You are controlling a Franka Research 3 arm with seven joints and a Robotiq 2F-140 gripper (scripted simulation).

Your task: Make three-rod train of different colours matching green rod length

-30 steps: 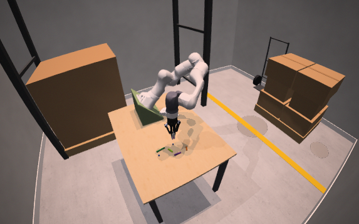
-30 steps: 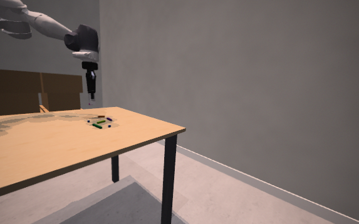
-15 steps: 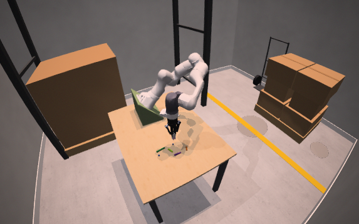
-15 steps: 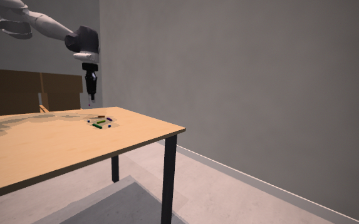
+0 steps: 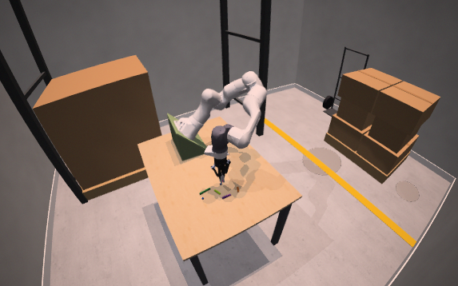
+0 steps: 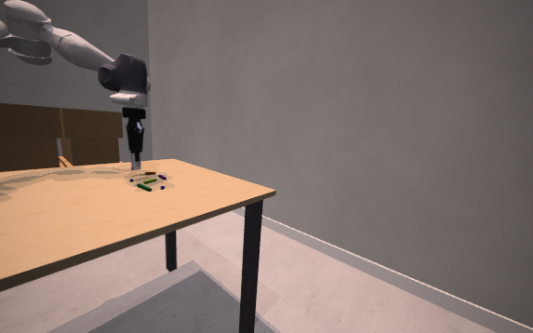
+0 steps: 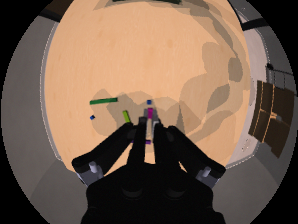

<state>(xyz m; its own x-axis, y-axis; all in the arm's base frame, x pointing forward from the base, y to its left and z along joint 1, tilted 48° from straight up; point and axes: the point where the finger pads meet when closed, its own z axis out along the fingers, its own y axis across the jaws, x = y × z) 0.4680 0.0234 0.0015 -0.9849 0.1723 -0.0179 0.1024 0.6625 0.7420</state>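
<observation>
The lime rod lies 80 mm below my hand, 60 mm to the right of it and 30 mm ahead of it. Also, from my hand: orange rod: 90 mm ahead, 80 mm below, 70 mm to the left; purple rod: 90 mm ahead, 80 mm below, 30 mm to the right; magenta rod: 30 mm below, 10 mm behind.
</observation>
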